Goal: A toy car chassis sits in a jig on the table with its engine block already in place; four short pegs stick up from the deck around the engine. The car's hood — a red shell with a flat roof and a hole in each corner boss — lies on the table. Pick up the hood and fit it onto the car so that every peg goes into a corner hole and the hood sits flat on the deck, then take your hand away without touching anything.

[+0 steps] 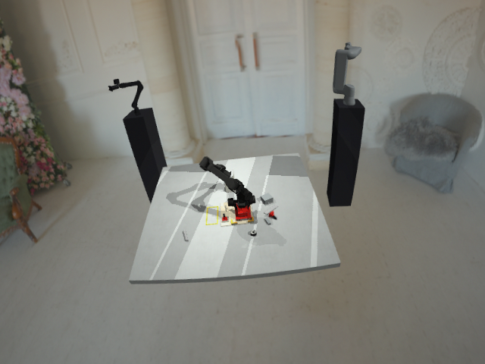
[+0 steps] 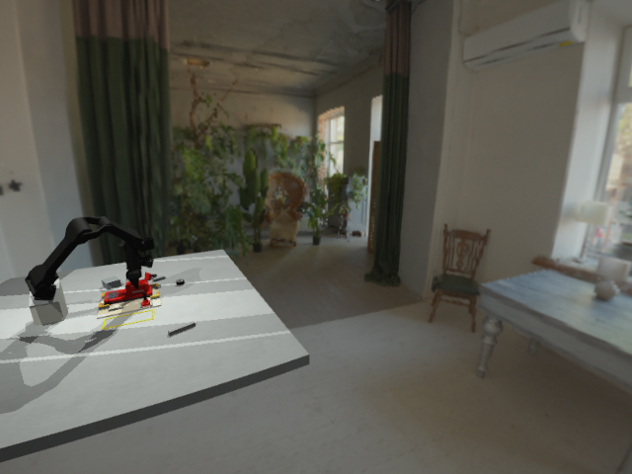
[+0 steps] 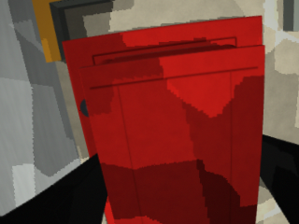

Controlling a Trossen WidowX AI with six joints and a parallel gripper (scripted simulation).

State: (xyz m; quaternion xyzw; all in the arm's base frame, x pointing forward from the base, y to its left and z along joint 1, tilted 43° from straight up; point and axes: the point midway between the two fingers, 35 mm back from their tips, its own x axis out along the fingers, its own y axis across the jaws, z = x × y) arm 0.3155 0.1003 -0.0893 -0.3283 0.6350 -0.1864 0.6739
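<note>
My gripper tip is 1 cm below the red hood. The rest, counted from my gripper tip: black wheel 18 cm ahead, 8 cm to the left, 4 cm below; grey bar 37 cm to the right, 21 cm ahead, 4 cm below.
</note>
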